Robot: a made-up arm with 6 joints. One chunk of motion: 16 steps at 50 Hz.
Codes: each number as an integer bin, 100 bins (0 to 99) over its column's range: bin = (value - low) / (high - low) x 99, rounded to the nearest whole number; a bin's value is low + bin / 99 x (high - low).
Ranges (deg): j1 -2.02..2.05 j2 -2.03..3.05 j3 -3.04..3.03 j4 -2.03..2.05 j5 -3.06..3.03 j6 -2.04..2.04
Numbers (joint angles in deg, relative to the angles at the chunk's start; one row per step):
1: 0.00 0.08 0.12 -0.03 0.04 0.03
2: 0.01 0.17 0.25 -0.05 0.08 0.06
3: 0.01 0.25 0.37 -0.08 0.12 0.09
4: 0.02 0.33 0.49 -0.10 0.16 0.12
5: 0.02 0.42 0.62 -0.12 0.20 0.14
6: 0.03 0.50 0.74 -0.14 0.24 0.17
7: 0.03 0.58 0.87 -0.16 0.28 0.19
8: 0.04 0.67 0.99 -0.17 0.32 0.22
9: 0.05 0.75 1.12 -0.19 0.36 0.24
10: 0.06 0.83 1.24 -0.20 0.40 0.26
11: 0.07 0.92 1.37 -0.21 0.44 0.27
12: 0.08 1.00 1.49 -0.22 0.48 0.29
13: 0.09 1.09 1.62 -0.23 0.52 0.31
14: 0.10 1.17 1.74 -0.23 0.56 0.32
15: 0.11 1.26 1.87 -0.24 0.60 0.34
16: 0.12 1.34 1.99 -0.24 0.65 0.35
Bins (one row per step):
1: 49 41 52 49 50 50
2: 49 43 54 48 51 51
3: 49 44 56 47 52 52
4: 50 46 58 47 52 52
5: 50 48 60 46 53 53
6: 50 49 62 46 54 54
7: 50 51 64 45 54 54
8: 50 53 66 45 55 55
9: 50 54 68 45 56 55
10: 51 56 70 44 56 56
11: 51 57 72 44 57 56
12: 51 59 74 44 58 57
13: 51 61 76 44 58 57
14: 52 62 78 44 59 57
15: 52 64 80 43 59 58
16: 52 66 82 43 60 58

